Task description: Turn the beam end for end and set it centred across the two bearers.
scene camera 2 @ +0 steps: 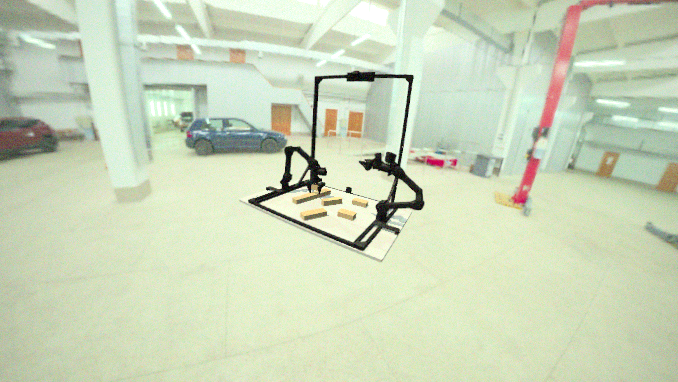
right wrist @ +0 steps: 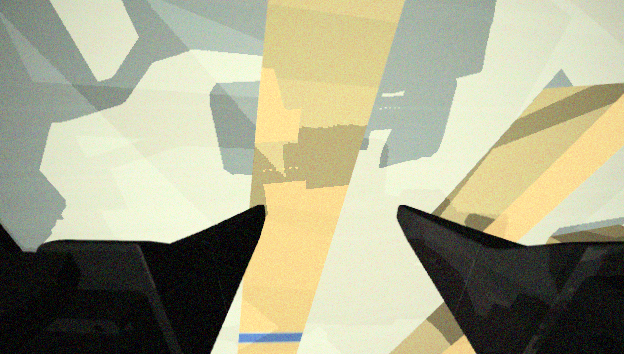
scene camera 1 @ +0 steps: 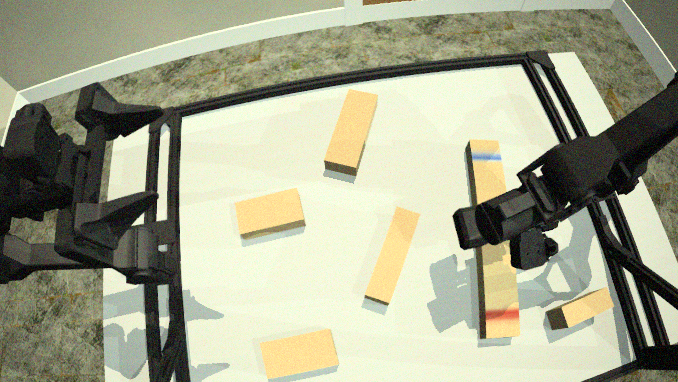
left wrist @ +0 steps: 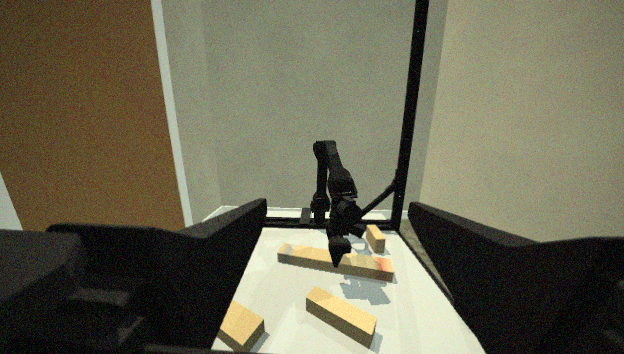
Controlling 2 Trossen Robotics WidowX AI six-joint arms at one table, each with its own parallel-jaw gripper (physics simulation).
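Places are measured from the left arm's base along level axes (x right, y down, z ahead), in metres.
Where they show: left gripper, fingertip midpoint: (scene camera 2: 361, 160) (scene camera 1: 159, 149) (left wrist: 337, 206); right gripper, fingertip midpoint: (scene camera 2: 314, 193) (right wrist: 330, 211) (left wrist: 334, 259); left arm's base, link origin: (scene camera 2: 380, 220) (scene camera 1: 160, 268); right arm's base, link origin: (scene camera 2: 285, 189) (left wrist: 319, 221).
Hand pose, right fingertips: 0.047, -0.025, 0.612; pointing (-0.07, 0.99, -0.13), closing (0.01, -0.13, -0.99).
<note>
Things, the pixels of their top centre, and the offset from my right fingertips, as dx, dy, dz.
- long beam, top centre: (right wrist: 296, 210) (scene camera 1: 496, 231) (left wrist: 332, 256) (scene camera 2: 312, 193) -0.002, +0.006, +0.023
- upper bearer, top centre: (scene camera 1: 268, 210) (scene camera 2: 347, 211) -0.120, +0.006, -0.378
- lower bearer, top centre: (scene camera 1: 298, 354) (scene camera 2: 360, 200) +0.141, +0.006, -0.360
- thick block, top centre: (scene camera 1: 352, 125) (left wrist: 226, 312) (scene camera 2: 313, 211) -0.269, +0.006, -0.195
- slim block, top centre: (right wrist: 543, 197) (scene camera 1: 393, 253) (left wrist: 339, 307) (scene camera 2: 332, 198) +0.000, +0.000, -0.173
- small block, top centre: (scene camera 1: 588, 306) (left wrist: 375, 231) +0.180, -0.019, +0.149
The long beam (scene camera 1: 487, 180) (scene camera 2: 302, 198) (left wrist: 300, 254) (right wrist: 295, 265) lies flat at the right of scene camera 1, blue band toward the top and red band toward the bottom. Two similar short blocks, apparently the bearers, lie apart at the left: the upper bearer (scene camera 1: 267, 212) (scene camera 2: 346, 214) and the lower bearer (scene camera 1: 299, 352) (scene camera 2: 359, 202). My right gripper (scene camera 1: 477, 227) (scene camera 2: 315, 190) (left wrist: 334, 259) (right wrist: 330, 211) is open above the beam near its middle; the beam appears nearer its left-hand finger in the right wrist view. My left gripper (scene camera 1: 158, 154) (scene camera 2: 362, 163) is open, raised away from the blocks.
A thick block (scene camera 1: 351, 130) (scene camera 2: 313, 214) (left wrist: 242, 322) lies at upper middle in scene camera 1. A slim block (scene camera 1: 394, 255) (scene camera 2: 331, 201) (left wrist: 342, 315) lies between bearers and beam. A small block (scene camera 1: 587, 307) (left wrist: 375, 240) is right of the red end. A black frame (scene camera 1: 350, 80) surrounds them.
</note>
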